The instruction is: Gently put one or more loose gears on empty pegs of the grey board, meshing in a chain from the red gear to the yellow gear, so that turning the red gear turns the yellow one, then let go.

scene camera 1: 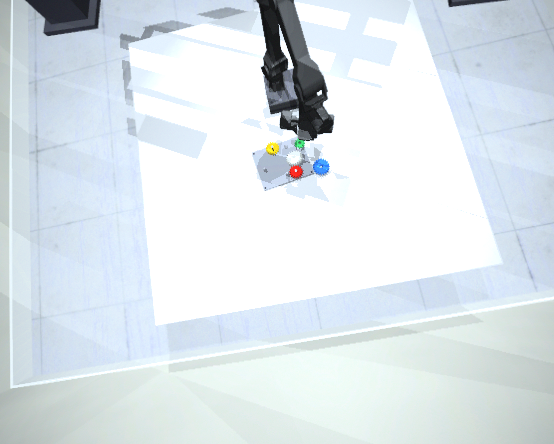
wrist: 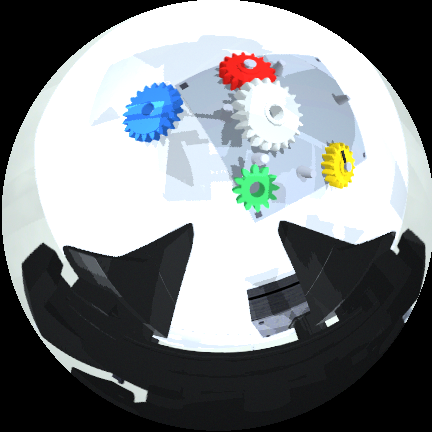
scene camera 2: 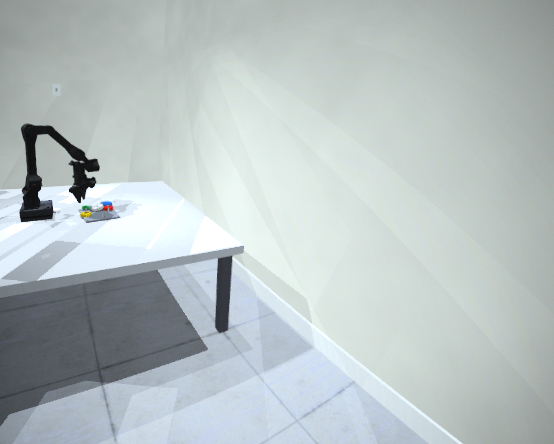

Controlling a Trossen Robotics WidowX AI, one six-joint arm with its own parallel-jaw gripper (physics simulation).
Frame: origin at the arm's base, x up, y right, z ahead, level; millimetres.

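Seen in the pictures: gripper, between the fingertips: (wrist: 236, 227) (scene camera 2: 81, 201); arm's base, origin of its link: (scene camera 1: 276, 83) (wrist: 305, 316) (scene camera 2: 32, 207).
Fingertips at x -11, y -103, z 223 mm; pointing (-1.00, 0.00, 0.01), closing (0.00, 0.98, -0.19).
Note:
Offsets run from my fingertips to a thing's middle. Level surfaces: height alone.
The grey board @[dz +86, dx -30, dy +100 mm] (scene camera 1: 275, 176) (wrist: 316, 117) bears the red gear @[dz +137, dx -28, dy +45 mm] (scene camera 1: 296, 172) (scene camera 2: 108, 208) (wrist: 235, 72) and the yellow gear @[dz +30, dx -28, dy +135 mm] (scene camera 1: 270, 150) (scene camera 2: 85, 214) (wrist: 334, 166), each on a peg. A white gear @[dz +83, dx -21, dy +49 mm] (scene camera 1: 294, 158) (scene camera 2: 96, 207) (wrist: 259, 130) is beside the red gear, its teeth overlapping it in the wrist view; I cannot tell whether it is seated. A green gear @[dz +21, dx -28, dy +24 mm] (scene camera 1: 299, 144) (scene camera 2: 85, 207) (wrist: 256, 201) is at the board's corner with an open hole. A blue gear @[dz +122, dx -36, dy -55 mm] (scene camera 1: 323, 170) (scene camera 2: 106, 203) (wrist: 162, 120) is off the board. My gripper (scene camera 1: 298, 131) (scene camera 2: 80, 200) (wrist: 236, 227) is open and empty, above and behind the green gear.
Bare pegs stand on the board, one peg @[dz +118, dx -26, dy +169 mm] (wrist: 341, 98) towards its far edge and another peg @[dz +27, dx -26, dy +79 mm] (wrist: 303, 172) between the green and yellow gears. A small peg top @[dx -16 mm] (wrist: 261, 159) shows between the white and green gears. The arm's base (scene camera 2: 36, 211) stands on the white table @[dx -45 mm] (scene camera 2: 165, 237).

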